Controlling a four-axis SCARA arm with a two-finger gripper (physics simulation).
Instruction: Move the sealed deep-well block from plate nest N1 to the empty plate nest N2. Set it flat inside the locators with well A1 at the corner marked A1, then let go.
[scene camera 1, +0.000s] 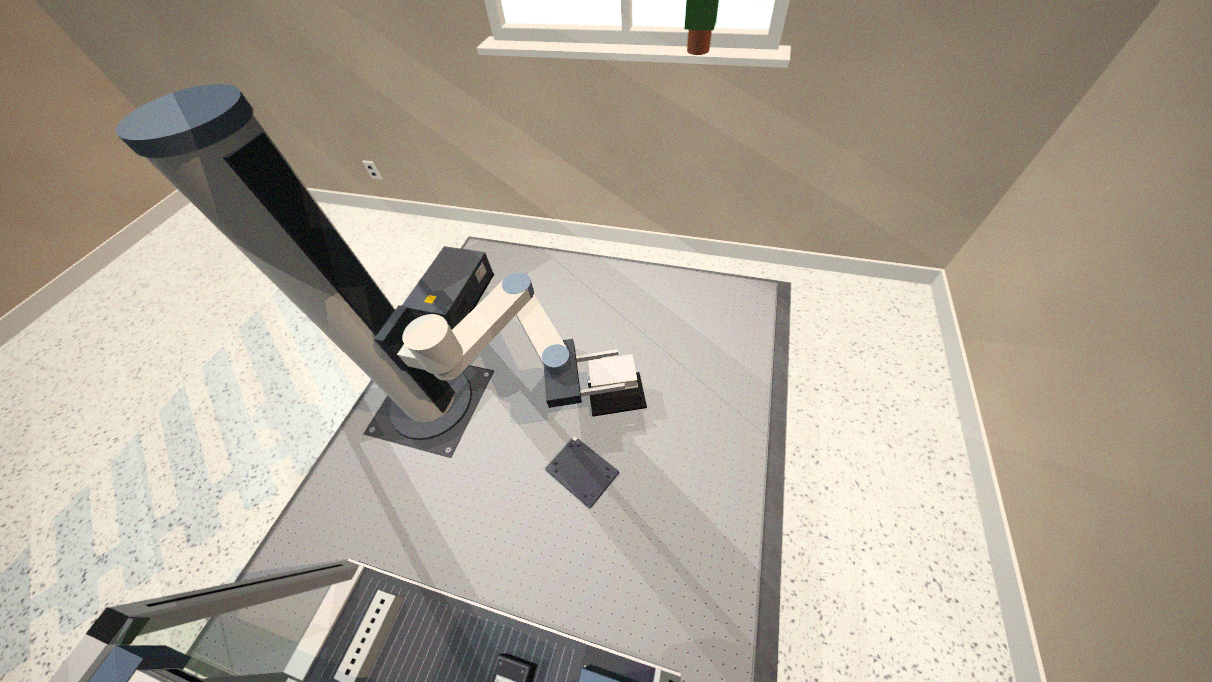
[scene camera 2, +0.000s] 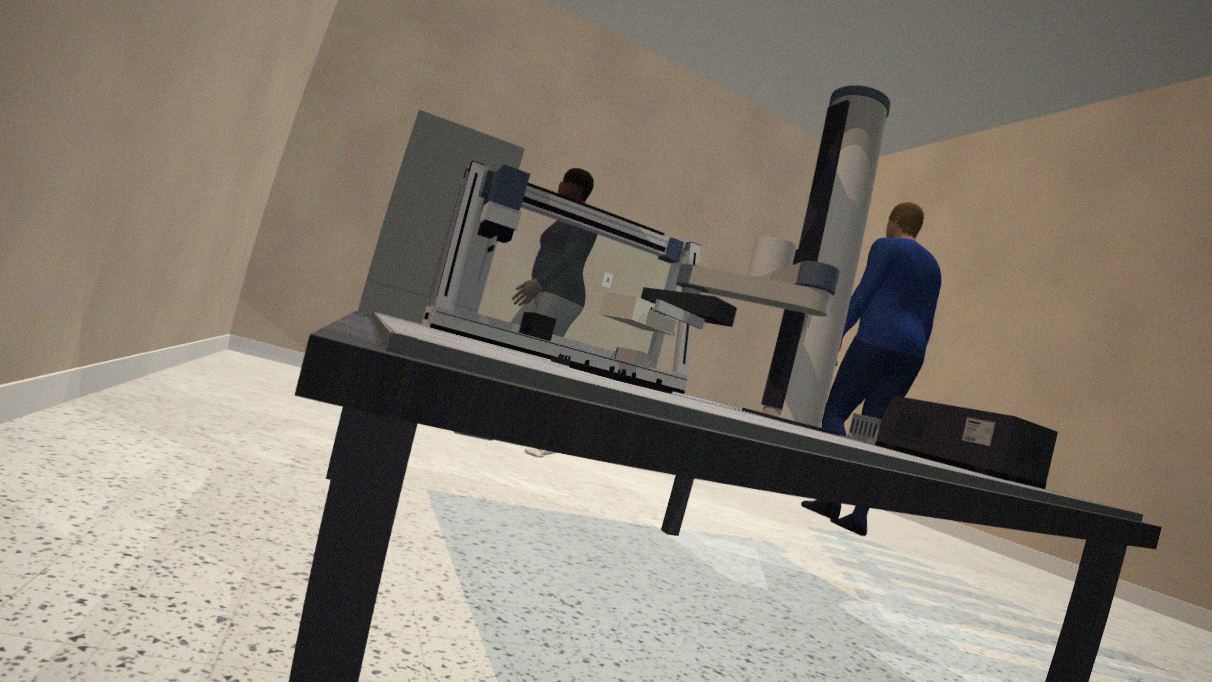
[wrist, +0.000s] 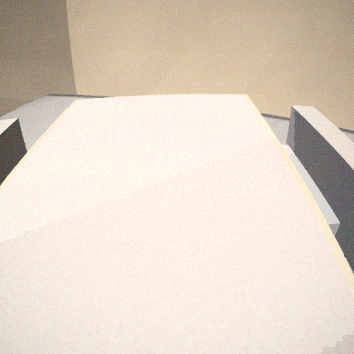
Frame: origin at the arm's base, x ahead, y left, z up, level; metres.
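Where they show: gripper, fingertip midpoint: (scene camera 1: 621, 368) (scene camera 2: 633, 301) (wrist: 150, 132); arm's base, origin of the base link: (scene camera 1: 432, 403).
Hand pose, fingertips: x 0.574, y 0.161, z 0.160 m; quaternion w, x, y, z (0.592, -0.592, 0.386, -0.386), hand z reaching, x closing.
Things, the pixels of their centre, and the offset from my fingertips. Level surfaces: height alone.
- sealed deep-well block, body centre: (wrist: 150, 218) (scene camera 2: 639, 314) (scene camera 1: 612, 373) dx -0.023, dy -0.010, dz -0.018 m
- Nest N2, body centre: (scene camera 2: 622, 375) (scene camera 1: 616, 393) dx -0.019, dy -0.005, dz -0.136 m
- Nest N1, body centre: (scene camera 1: 581, 470) dx -0.050, dy -0.255, dz -0.136 m
- perforated table top, its level: dz -0.147 m
The sealed deep-well block (scene camera 1: 611, 369) (scene camera 2: 621, 308) (wrist: 165, 215) is a pale box with a plain white top. My gripper (scene camera 1: 619, 369) (scene camera 2: 637, 313) (wrist: 150, 132) is shut on it, one finger along each side, and holds it level in the air. Nest N2 (scene camera 1: 618, 402) is a black plate, partly hidden behind the raised block in the first scene view; the gap between them shows in neither scene view clearly. Nest N1 (scene camera 1: 582, 471) is a dark grey plate, bare, with a small pale spot at one corner. The A1 mark and well A1 cannot be made out.
The arm's column (scene camera 1: 296, 271) (scene camera 2: 847, 254) stands on the perforated table top (scene camera 1: 678, 508). A black box (scene camera 1: 449, 275) (scene camera 2: 966, 439) is behind it. A gantry machine (scene camera 1: 474, 631) (scene camera 2: 593, 218) stands at the other end. Two people (scene camera 2: 563, 258) (scene camera 2: 898, 292) stand beyond the table.
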